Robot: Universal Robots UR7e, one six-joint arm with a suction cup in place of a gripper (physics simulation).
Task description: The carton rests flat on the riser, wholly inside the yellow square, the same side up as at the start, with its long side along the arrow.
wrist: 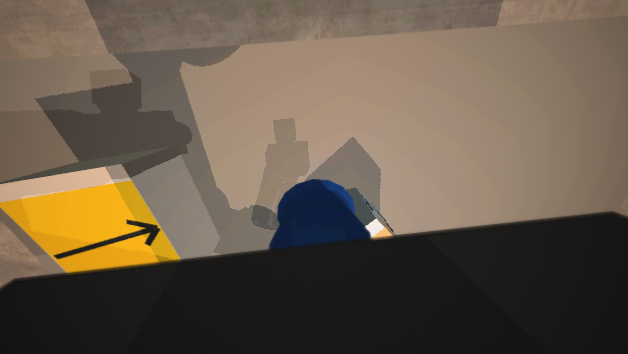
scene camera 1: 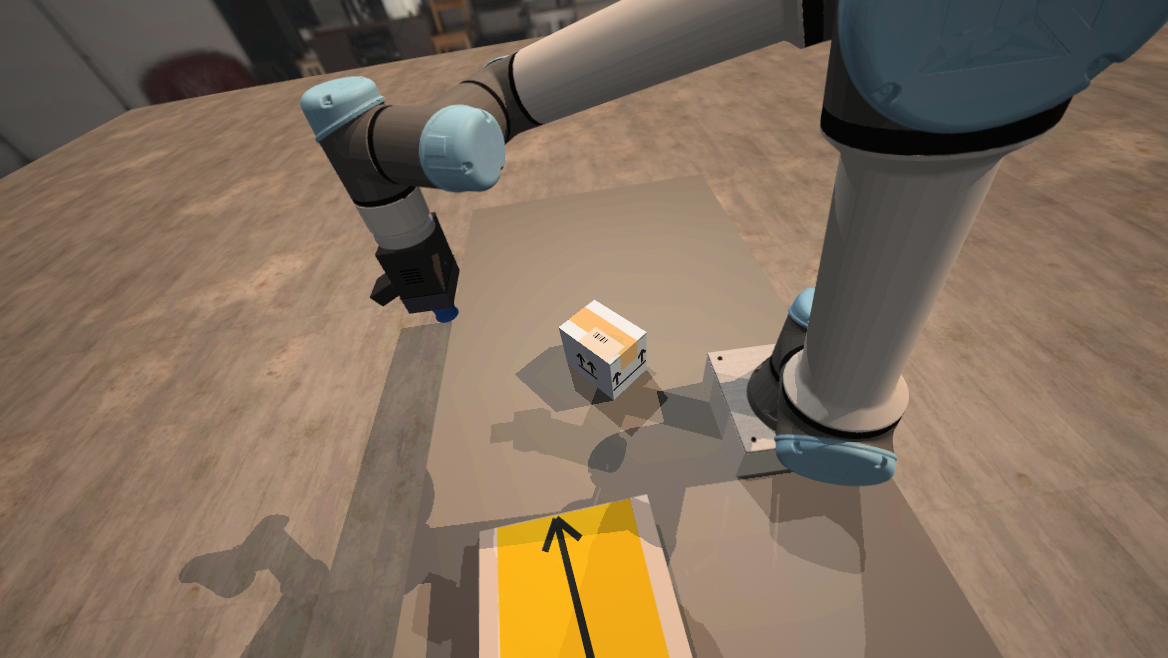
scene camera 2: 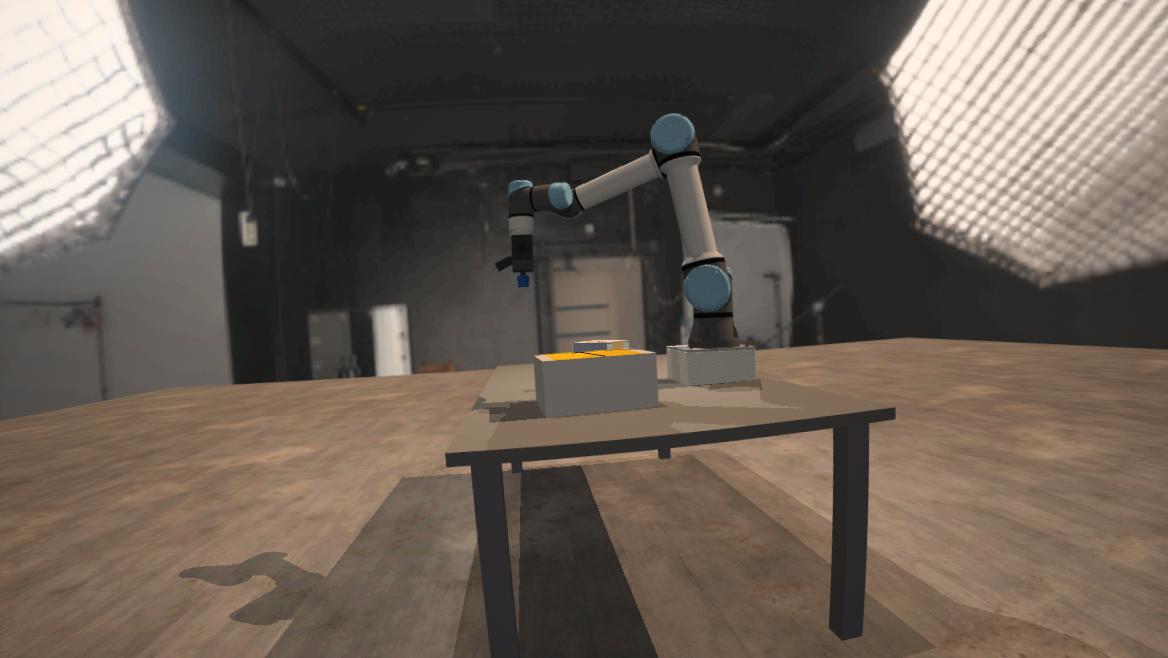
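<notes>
A white carton (scene camera 1: pixel 603 349) (scene camera 2: pixel 600 345) with an orange tape stripe and a label on top stands upright on the table, beyond the riser, its up arrows pointing up. It is turned at an angle to the arrow. In the wrist view a corner of the carton (wrist: pixel 377 229) shows beside the cup. The riser (scene camera 1: pixel 487 588) (scene camera 2: pixel 596 384) (wrist: pixel 60 177) bears the yellow square (scene camera 1: pixel 531 596) (scene camera 2: pixel 563 356) (wrist: pixel 100 215) with a black arrow (scene camera 1: pixel 569 572) (wrist: pixel 107 243). My gripper, a blue suction cup (scene camera 1: pixel 445 314) (scene camera 2: pixel 523 280) (wrist: pixel 317 215), is open, high above the table with nothing on it.
The arm's base block (scene camera 1: pixel 739 408) (scene camera 2: pixel 711 364) stands on the table (scene camera 1: pixel 531 245) (scene camera 2: pixel 776 408) (wrist: pixel 475 125), to the right of the carton in the first scene view. The arm reaches over the table from there. Shadows of the arm fall across the table and riser.
</notes>
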